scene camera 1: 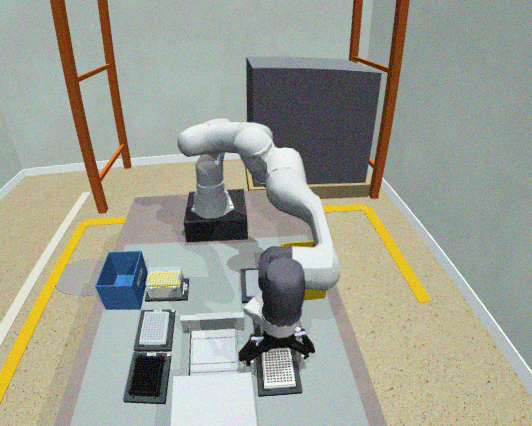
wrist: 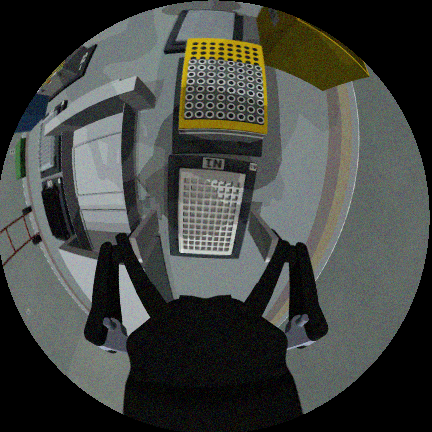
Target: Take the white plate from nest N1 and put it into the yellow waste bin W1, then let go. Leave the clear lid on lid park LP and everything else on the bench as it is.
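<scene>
The white plate (scene camera 1: 279, 368) (wrist: 210, 212) lies flat in the dark nest N1 (scene camera 1: 280, 391) (wrist: 175, 220). My gripper (scene camera 1: 277, 353) (wrist: 203, 219) is open and empty above the nest, with one finger on either side of the plate in the wrist view. The yellow waste bin W1 (scene camera 1: 315, 294) (wrist: 315, 50) stands behind the gripper, mostly hidden by the arm in the scene view and partly shown in the wrist view. The clear lid (scene camera 1: 251, 286) (wrist: 207, 25) seems to lie on the dark lid park LP (scene camera 1: 245, 295) (wrist: 175, 49), partly hidden by the arm in the scene view.
A yellow-topped tip rack (wrist: 225, 90) stands right behind N1. A white fixture with a raised back wall (scene camera 1: 212, 322) (wrist: 95, 105) is left of N1. A blue bin (scene camera 1: 122, 295), a second tip rack (scene camera 1: 165, 285), a pale plate (scene camera 1: 154, 328) and a black plate (scene camera 1: 146, 376) stand farther left.
</scene>
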